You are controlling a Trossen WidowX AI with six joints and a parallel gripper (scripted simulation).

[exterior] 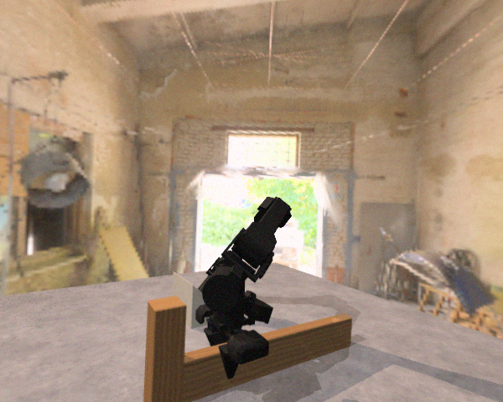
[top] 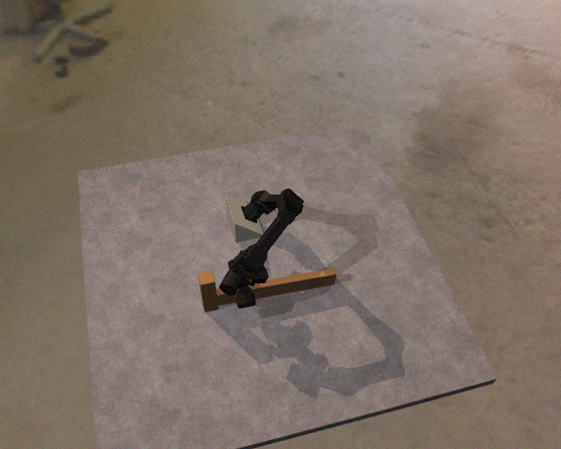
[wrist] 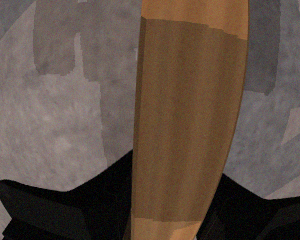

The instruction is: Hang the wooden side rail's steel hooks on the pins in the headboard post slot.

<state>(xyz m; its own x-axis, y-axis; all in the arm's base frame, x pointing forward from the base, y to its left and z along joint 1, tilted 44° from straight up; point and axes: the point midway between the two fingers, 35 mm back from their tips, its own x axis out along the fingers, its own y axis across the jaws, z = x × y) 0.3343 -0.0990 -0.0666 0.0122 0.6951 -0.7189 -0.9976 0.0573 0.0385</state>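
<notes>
The wooden headboard post is 1 cm behind my gripper tip, 11 cm to the right of it and 5 cm above it.
</notes>
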